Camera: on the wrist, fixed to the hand. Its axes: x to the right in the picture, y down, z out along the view.
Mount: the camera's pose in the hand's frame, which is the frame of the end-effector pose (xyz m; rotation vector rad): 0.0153 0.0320 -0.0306 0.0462 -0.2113 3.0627
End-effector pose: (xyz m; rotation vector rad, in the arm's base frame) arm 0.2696 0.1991 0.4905 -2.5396 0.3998 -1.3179
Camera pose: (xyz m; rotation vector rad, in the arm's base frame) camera 0.2488 0.1610 0.5081 0.1869 2.0968 0.4086
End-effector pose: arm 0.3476 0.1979 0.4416 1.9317 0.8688 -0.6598
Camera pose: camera 0.3852 0.2182 0.4608 0.9738 -2.1285 1.0001
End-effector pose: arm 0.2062 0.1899 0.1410 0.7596 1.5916 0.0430
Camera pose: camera 0.1932 0.2344 0.1479 2.1880 -1.0680 1.8336
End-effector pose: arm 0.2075 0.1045 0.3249 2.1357 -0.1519 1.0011
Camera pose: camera 0.1866 0.1058 0.3668 -0.0080 2.1711 -0.8510
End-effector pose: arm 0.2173 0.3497 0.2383 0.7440 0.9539 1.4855
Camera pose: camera 0.1735 0.3600 0.2513 -1.0938 0.7737 -1.3232
